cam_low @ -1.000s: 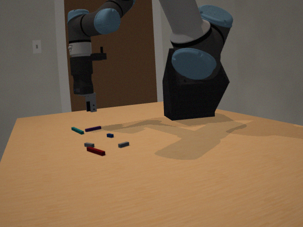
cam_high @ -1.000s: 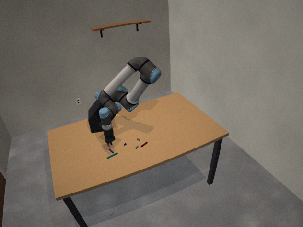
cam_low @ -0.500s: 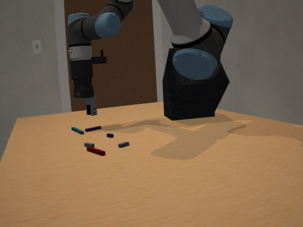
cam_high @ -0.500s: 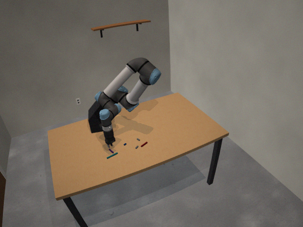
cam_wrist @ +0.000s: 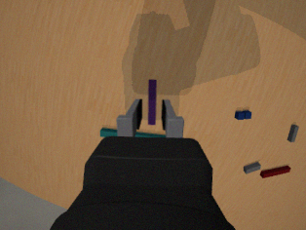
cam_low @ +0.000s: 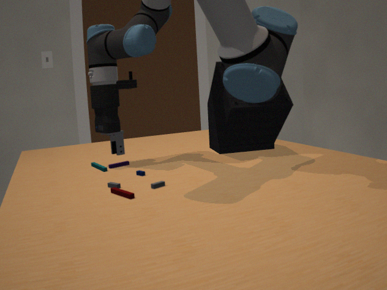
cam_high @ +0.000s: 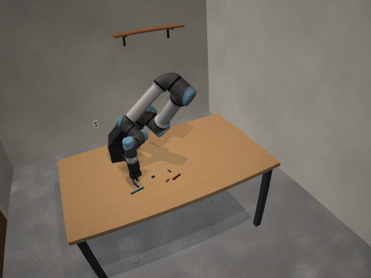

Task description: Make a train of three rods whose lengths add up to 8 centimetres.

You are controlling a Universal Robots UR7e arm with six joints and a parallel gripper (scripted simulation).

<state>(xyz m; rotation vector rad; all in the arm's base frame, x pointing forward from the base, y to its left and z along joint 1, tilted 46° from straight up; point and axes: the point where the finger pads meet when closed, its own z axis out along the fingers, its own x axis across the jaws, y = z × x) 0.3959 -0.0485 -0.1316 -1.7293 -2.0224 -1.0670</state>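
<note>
Right now my hand is 50 mm above the purple rod. Also, from my hand: red rod (270 mm to the left, 60 mm ahead, 50 mm below); turquoise rod (60 mm ahead, 50 mm below, 10 mm to the right).
</note>
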